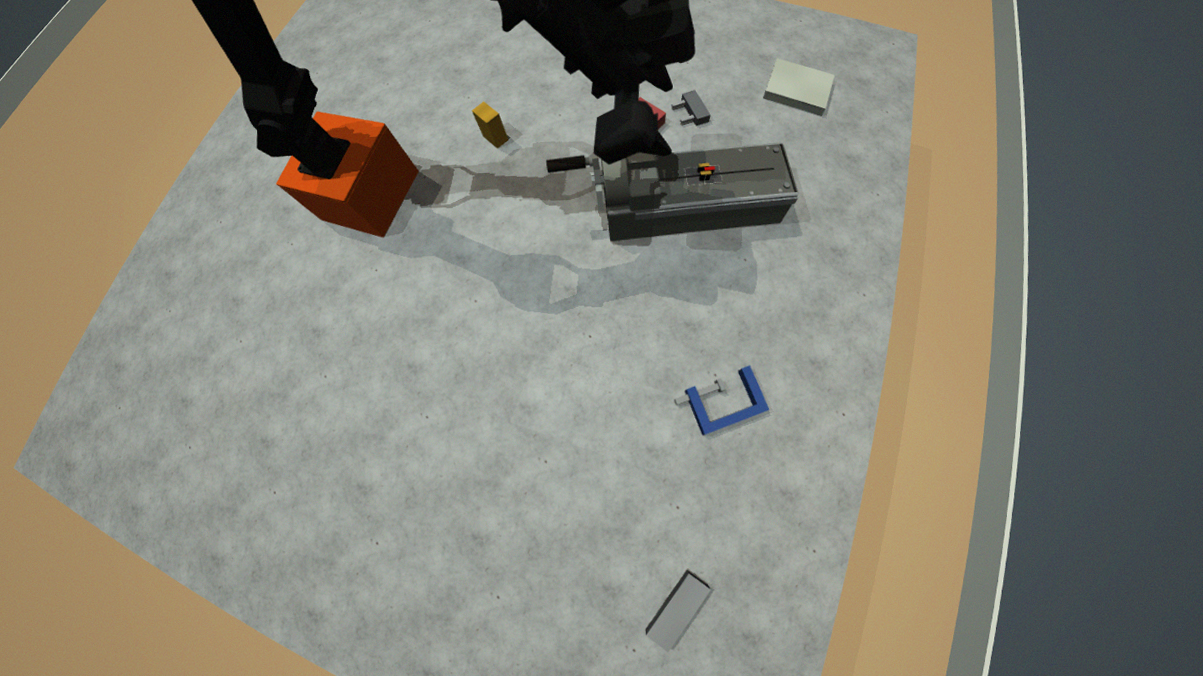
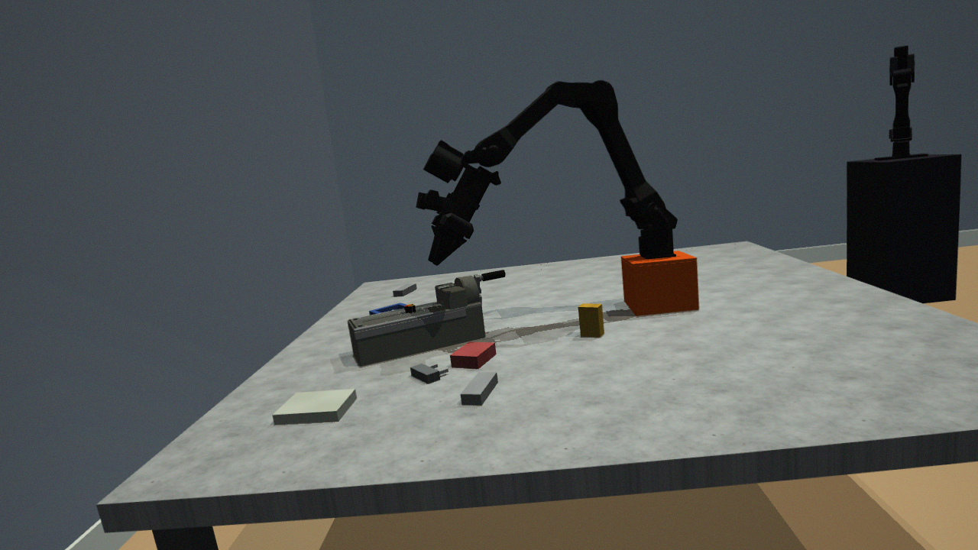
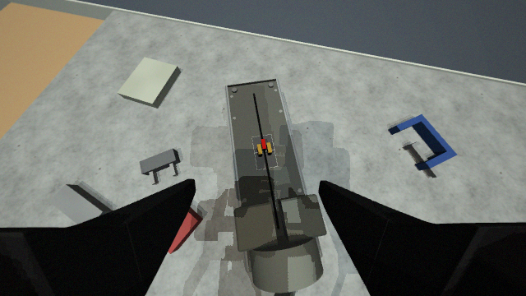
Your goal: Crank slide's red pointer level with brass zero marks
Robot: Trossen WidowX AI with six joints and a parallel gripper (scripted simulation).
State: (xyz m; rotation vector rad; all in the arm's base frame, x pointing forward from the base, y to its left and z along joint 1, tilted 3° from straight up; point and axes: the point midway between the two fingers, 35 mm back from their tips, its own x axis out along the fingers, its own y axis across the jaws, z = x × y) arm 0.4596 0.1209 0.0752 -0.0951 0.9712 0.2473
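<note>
Right now the black crank handle is 12 cm behind my gripper tip, 6 cm to the right of it and 5 cm below it. From my gripper tip the other things lie so: red pointer 9 cm below, 6 cm ahead, 1 cm to the left; then grey bracket 19 cm to the left, 16 cm below; then red block 16 cm below, 13 cm to the left, 7 cm behind.
</note>
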